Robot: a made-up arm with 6 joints.
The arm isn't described. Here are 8 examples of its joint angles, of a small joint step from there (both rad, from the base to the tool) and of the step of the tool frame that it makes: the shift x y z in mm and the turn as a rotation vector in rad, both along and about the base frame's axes.
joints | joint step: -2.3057 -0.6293 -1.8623 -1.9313 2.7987 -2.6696 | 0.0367 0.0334 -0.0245 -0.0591 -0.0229 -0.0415
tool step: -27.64 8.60 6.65 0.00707 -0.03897 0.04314
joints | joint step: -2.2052 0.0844 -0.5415 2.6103 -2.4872 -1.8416 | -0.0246 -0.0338 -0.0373 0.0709 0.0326 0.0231
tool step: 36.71 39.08 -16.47 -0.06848 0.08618 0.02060
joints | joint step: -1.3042 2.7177 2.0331 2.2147 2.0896 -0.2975 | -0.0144 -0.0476 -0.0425 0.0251 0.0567 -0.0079
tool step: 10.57 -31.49 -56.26 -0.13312 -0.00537 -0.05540
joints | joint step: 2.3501 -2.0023 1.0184 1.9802 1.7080 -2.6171 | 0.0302 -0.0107 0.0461 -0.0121 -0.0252 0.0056
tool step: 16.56 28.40 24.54 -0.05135 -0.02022 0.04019
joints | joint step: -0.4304 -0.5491 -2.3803 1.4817 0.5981 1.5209 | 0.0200 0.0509 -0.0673 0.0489 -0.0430 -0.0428
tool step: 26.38 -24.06 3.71 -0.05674 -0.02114 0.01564
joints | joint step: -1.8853 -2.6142 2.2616 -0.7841 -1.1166 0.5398 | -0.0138 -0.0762 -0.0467 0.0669 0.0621 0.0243
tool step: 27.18 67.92 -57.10 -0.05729 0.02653 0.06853
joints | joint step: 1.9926 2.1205 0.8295 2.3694 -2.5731 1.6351 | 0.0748 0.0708 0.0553 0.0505 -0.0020 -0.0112
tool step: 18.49 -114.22 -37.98 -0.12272 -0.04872 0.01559
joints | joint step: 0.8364 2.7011 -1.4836 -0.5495 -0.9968 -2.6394 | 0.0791 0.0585 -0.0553 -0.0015 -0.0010 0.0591
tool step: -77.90 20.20 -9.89 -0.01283 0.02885 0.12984
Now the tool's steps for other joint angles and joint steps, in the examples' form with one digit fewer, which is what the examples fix.
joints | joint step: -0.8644 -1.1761 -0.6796 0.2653 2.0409 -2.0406 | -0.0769 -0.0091 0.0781 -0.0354 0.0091 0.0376
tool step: 66.2 46.6 52.3 0.0944 0.0191 -0.0345
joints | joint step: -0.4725 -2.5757 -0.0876 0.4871 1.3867 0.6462 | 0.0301 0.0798 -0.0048 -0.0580 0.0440 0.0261
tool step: -84.3 11.5 63.0 0.0766 0.1026 0.0787
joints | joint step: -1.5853 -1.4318 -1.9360 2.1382 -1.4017 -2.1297 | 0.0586 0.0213 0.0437 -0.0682 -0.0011 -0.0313
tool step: -15.8 40.9 1.1 0.0921 0.0010 0.1335
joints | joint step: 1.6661 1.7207 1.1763 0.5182 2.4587 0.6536 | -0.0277 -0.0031 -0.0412 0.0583 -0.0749 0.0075
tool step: 7.1 34.1 4.4 0.1076 -0.0191 -0.0899
